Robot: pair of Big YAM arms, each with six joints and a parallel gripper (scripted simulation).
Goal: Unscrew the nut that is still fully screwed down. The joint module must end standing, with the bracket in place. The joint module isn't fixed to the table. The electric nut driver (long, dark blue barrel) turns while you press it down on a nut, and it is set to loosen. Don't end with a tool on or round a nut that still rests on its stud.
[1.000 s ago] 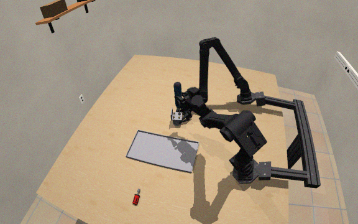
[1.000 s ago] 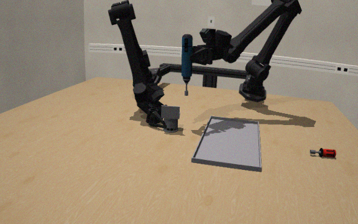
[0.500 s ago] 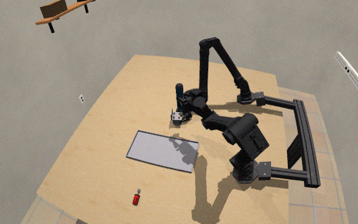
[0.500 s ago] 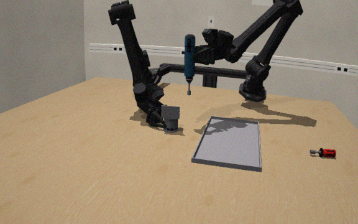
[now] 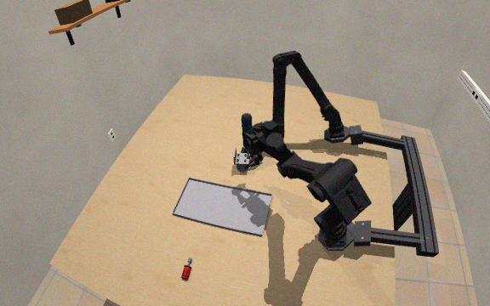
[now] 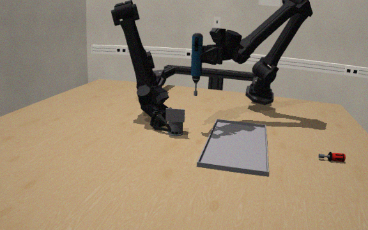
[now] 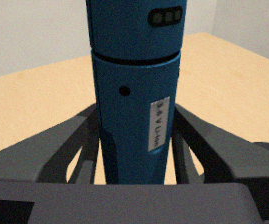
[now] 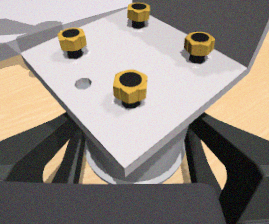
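The grey bracket lies 50 mm above my right hand. The rest, counted from my right hand: shallow grey tray (250 mm to the left, 40 mm ahead, 20 mm below); then small red-handled screwdriver (590 mm to the left, 90 mm ahead, 10 mm below).
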